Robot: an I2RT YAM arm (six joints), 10 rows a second.
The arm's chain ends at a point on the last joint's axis. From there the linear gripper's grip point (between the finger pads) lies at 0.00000 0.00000 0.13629 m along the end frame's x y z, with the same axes.
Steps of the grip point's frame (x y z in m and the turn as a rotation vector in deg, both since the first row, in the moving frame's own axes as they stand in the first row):
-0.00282, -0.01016, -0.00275, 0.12, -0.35, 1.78
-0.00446, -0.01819, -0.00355, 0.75, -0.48, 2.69
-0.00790, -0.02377, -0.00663, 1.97, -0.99, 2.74
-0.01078, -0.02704, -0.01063, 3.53, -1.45, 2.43
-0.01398, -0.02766, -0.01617, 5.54, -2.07, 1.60
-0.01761, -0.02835, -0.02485, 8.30, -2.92, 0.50
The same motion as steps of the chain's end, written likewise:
-0.00199, -0.00986, -0.00275, 0.12, -0.35, 1.78
-0.00336, -0.01638, -0.00353, 0.75, -0.48, 2.69
-0.00566, -0.01903, -0.00653, 1.97, -0.99, 2.74
-0.00751, -0.01858, -0.01033, 3.53, -1.45, 2.43
-0.00925, -0.01444, -0.01544, 5.54, -2.07, 1.60
-0.01078, -0.00865, -0.02325, 8.30, -2.92, 0.50

